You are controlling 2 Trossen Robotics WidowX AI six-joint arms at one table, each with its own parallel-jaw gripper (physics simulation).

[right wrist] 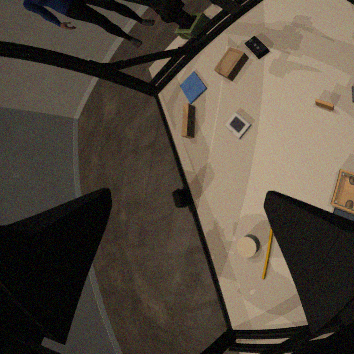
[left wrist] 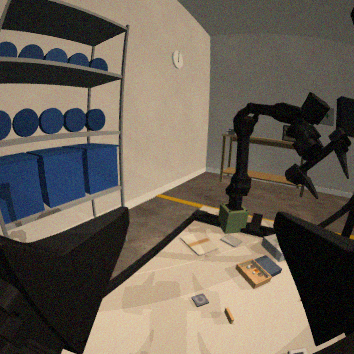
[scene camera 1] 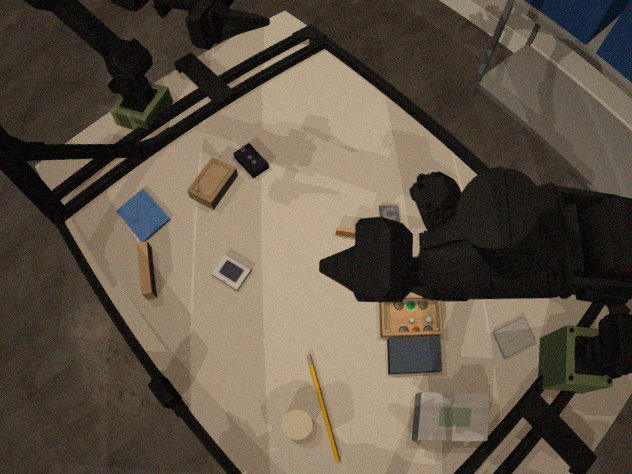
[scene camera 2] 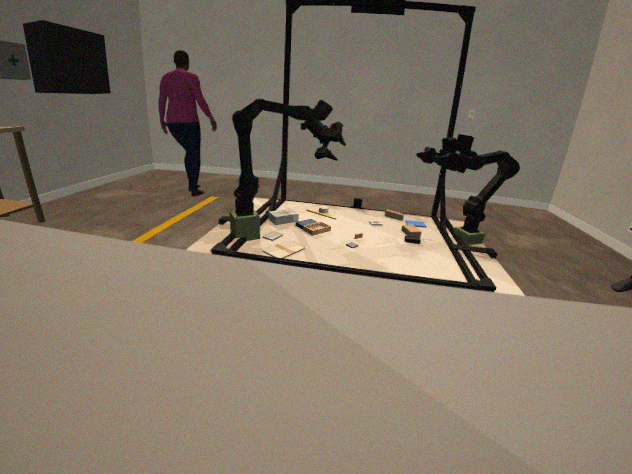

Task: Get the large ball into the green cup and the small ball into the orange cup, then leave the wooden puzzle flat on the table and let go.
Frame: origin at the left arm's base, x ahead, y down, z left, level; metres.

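Seen in the pictures: left gripper, fingertip midpoint: [left wrist: 205, 218] [scene camera 1: 282, 4] [scene camera 2: 423, 156]; right gripper, fingertip midpoint: [right wrist: 190, 198] [left wrist: 332, 188] [scene camera 1: 348, 269] [scene camera 2: 341, 152]; left arm's base, link origin: [right wrist: 187, 22] [scene camera 1: 138, 98] [scene camera 2: 469, 230]; right arm's base, link origin: [left wrist: 233, 207] [scene camera 1: 590, 356] [scene camera 2: 244, 213].
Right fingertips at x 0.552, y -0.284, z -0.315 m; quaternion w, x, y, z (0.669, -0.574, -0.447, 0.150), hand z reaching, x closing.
Offsets run from my right fingertips to a thing's top centre. "spot": to the spot under its first point.
The wooden puzzle @[dx +0.120, dy +0.313, dz +0.081 m] [scene camera 1: 395, 322] [scene camera 2: 317, 228] [left wrist: 248, 280] [right wrist: 341, 192] is a shallow tray that lies flat on the table. In scene camera 1 its green cup @[spot: dx +0.112, dy +0.316, dz +0.097 m] [scene camera 1: 410, 305] is near the top edge and its orange cup @[spot: dx +0.133, dy +0.316, dz +0.060 m] [scene camera 1: 415, 329] near the bottom edge. The small white ball @[dx +0.124, dy +0.323, dz +0.077 m] [scene camera 1: 411, 320] lies between the two cups; the larger white ball @[dx +0.152, dy +0.320, dz +0.088 m] [scene camera 1: 428, 318] lies to its right. Both look outside the coloured cups. My right gripper [scene camera 1: 321, 265] [scene camera 2: 341, 152] [right wrist: 190, 198] is open and empty, high above the table; its arm hides the puzzle's top edge. My left gripper [scene camera 2: 419, 155] [left wrist: 205, 218] is open and empty, raised far from the puzzle.
A dark blue box @[dx +0.147, dy +0.317, dz +0.019 m] [scene camera 1: 414, 355] adjoins the puzzle's lower side in scene camera 1. A pencil @[dx +0.033, dy +0.328, dz -0.116 m] [scene camera 1: 323, 408], a round pale object @[dx +0.003, dy +0.309, dz -0.158 m] [scene camera 1: 297, 425], a clear-and-green box @[dx +0.240, dy +0.295, dz -0.067 m] [scene camera 1: 451, 416], a small wooden block @[dx -0.034, dy +0.315, dz +0.192 m] [scene camera 1: 345, 232], a grey square @[spot: dx +0.026, dy +0.329, dz +0.262 m] [scene camera 1: 389, 212] and a white-framed square @[spot: dx -0.198, dy +0.327, dz +0.047 m] [scene camera 1: 231, 272] lie around.
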